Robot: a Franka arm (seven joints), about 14 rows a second.
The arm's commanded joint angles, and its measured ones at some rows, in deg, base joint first. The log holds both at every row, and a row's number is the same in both.
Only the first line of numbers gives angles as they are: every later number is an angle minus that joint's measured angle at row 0.
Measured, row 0: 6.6, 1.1, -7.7, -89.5, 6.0, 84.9, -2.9
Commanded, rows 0 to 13: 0.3, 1.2, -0.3, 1.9, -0.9, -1.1, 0.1; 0.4, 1.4, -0.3, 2.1, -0.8, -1.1, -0.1; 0.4, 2.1, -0.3, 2.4, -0.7, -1.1, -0.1; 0.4, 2.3, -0.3, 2.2, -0.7, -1.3, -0.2; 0.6, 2.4, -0.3, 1.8, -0.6, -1.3, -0.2; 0.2, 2.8, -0.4, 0.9, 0.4, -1.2, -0.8; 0.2, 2.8, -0.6, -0.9, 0.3, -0.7, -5.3; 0.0, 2.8, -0.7, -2.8, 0.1, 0.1, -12.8; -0.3, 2.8, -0.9, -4.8, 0.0, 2.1, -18.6; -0.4, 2.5, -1.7, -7.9, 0.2, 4.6, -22.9; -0.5, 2.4, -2.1, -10.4, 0.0, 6.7, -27.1; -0.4, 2.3, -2.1, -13.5, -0.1, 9.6, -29.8; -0.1, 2.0, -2.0, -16.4, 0.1, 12.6, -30.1; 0.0, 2.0, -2.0, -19.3, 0.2, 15.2, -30.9
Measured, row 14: -0.4, 3.6, -2.0, -13.4, -0.2, 10.9, -28.3
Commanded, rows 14 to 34: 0.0, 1.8, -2.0, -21.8, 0.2, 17.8, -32.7; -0.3, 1.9, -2.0, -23.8, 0.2, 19.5, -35.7; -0.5, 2.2, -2.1, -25.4, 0.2, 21.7, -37.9; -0.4, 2.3, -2.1, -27.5, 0.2, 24.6, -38.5; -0.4, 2.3, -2.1, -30.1, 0.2, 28.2, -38.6; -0.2, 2.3, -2.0, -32.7, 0.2, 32.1, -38.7; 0.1, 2.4, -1.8, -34.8, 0.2, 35.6, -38.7; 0.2, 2.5, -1.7, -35.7, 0.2, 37.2, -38.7; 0.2, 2.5, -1.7, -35.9, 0.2, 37.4, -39.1; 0.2, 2.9, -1.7, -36.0, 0.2, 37.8, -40.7; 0.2, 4.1, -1.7, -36.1, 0.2, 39.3, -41.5; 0.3, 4.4, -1.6, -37.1, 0.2, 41.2, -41.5; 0.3, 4.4, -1.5, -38.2, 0.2, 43.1, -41.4; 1.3, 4.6, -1.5, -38.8, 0.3, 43.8, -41.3; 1.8, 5.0, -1.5, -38.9, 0.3, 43.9, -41.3; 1.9, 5.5, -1.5, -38.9, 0.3, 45.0, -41.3; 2.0, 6.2, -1.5, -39.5, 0.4, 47.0, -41.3; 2.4, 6.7, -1.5, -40.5, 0.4, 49.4, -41.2; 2.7, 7.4, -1.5, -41.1, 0.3, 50.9, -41.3; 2.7, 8.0, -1.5, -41.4, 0.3, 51.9, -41.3; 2.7, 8.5, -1.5, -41.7, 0.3, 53.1, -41.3
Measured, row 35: 2.3, 7.8, -1.2, -40.5, -0.2, 50.4, -40.5
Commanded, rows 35 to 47: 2.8, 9.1, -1.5, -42.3, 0.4, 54.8, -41.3; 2.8, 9.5, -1.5, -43.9, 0.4, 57.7, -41.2; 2.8, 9.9, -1.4, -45.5, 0.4, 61.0, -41.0; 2.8, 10.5, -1.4, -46.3, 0.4, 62.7, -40.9; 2.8, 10.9, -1.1, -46.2, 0.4, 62.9, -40.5; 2.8, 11.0, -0.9, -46.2, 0.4, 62.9, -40.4; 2.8, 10.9, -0.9, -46.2, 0.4, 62.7, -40.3; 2.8, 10.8, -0.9, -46.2, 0.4, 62.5, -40.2; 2.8, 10.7, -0.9, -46.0, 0.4, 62.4, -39.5; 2.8, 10.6, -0.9, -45.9, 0.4, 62.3, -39.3; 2.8, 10.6, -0.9, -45.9, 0.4, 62.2, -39.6; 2.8, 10.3, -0.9, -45.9, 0.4, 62.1, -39.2; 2.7, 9.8, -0.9, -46.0, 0.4, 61.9, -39.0
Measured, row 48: 2.6, 11.4, -0.9, -45.4, -0.2, 61.8, -39.7
